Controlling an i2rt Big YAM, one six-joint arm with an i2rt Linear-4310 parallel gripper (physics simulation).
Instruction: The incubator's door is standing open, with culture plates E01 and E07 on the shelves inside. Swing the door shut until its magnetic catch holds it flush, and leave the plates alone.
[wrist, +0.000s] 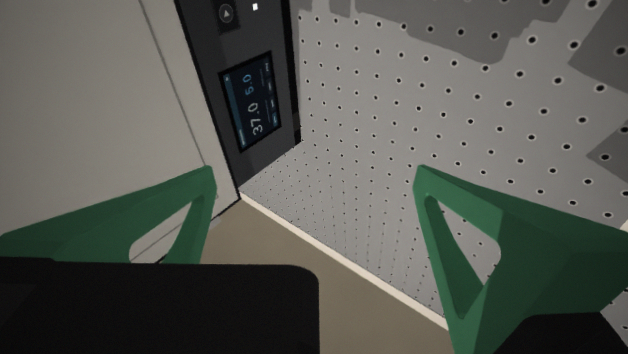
I see my gripper (314, 176) and an incubator door (105, 105).
